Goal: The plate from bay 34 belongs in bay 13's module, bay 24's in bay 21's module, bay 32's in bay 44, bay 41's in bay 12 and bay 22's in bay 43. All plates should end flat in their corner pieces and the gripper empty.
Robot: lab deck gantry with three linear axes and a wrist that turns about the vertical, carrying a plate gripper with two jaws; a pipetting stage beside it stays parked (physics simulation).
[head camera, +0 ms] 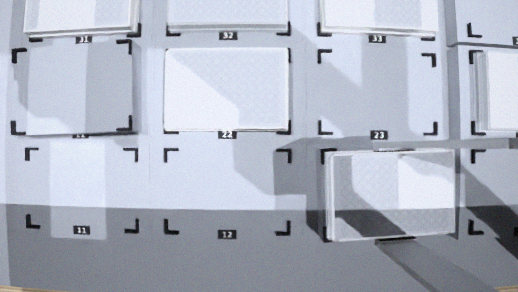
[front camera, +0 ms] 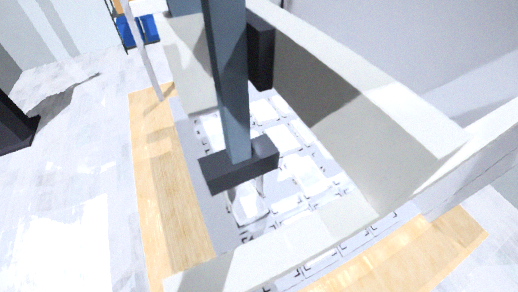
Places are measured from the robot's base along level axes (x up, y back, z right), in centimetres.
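Pixels of known places: gripper, fingertip midpoint: (head camera: 391, 193) (front camera: 244, 198); robot's base at its link origin: (head camera: 31, 224) (front camera: 194, 121).
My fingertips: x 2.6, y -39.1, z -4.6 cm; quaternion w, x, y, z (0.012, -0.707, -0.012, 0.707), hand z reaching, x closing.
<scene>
Ahead of a thing's pixels: the offset from my fingertips to its top centre. "spot": to the spot under its first point.
A clear-sided white plate {dx +0.7, dy +0.0, dz +0.0 cm} (front camera: 250, 211) (head camera: 425, 187) is at bay 13's raised module, near its corner pieces; its right edge hides the right-hand ones. My gripper (front camera: 246, 194) (head camera: 395, 195) is shut on this plate, with jaws against its upper and lower long edges in the head view. Whether the plate bears on the module cannot be told. Bay 22's plate {dx -1.2, dy +16.3, dz -10.4 cm} (head camera: 227, 90) lies flat. Bay 32's plate {spot: dx -1.2, dy +16.2, dz -18.0 cm} (head camera: 227, 14) and bay 24's plate {spot: dx +0.3, dy -12.5, dz -10.2 cm} (head camera: 505, 92) show partly. Bay 21's module {spot: dx -0.7, dy +31.8, dz -10.2 cm} (head camera: 75, 90) and bay 12 {spot: dx -2.6, dy +17.0, dz +0.7 cm} (head camera: 220, 195) hold no plate. Bays 34, 41, 43 and 44 cannot be read.
Plates at bay 31 {spot: dx -1.2, dy +32.7, dz -18.5 cm} (head camera: 75, 15) and bay 33 {spot: dx -1.2, dy +0.6, dz -18.3 cm} (head camera: 377, 15) show at the head view's top edge. The pale gantry beam (front camera: 350, 105) and the blue-grey column (front camera: 230, 90) hide parts of the deck in the front view. A wooden border (front camera: 172, 200) runs along the deck.
</scene>
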